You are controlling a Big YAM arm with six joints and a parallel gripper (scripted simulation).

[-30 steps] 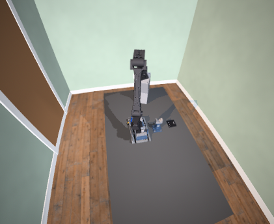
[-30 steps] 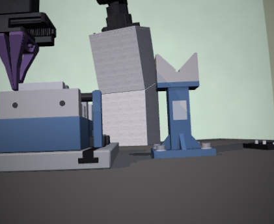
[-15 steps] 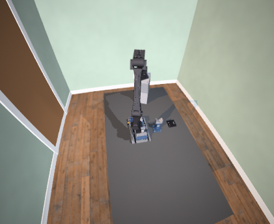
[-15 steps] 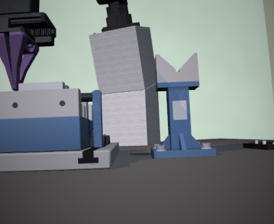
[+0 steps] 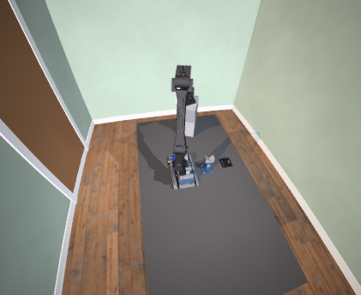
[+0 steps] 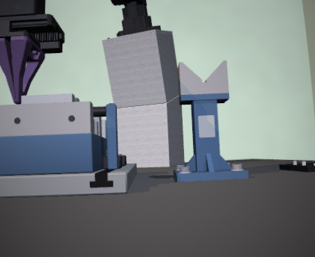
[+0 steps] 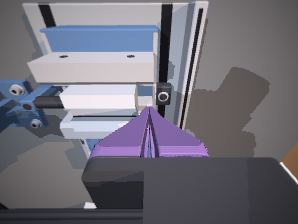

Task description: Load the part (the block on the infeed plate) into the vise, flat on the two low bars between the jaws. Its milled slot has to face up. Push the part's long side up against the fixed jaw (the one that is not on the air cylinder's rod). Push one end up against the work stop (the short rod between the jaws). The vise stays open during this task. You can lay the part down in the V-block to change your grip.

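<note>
Now: hand 4 cm to the right of the part, 1 cm short of it and 1 cm above it. The rest, counted from my hand: dark work stop rod 9 cm to the left, 2 cm below, 2 cm ahead; then moving jaw 5 cm to the left, 3 cm below, 2 cm behind; then fixed jaw 4 cm to the left, 4 cm ahead, 3 cm below.
</note>
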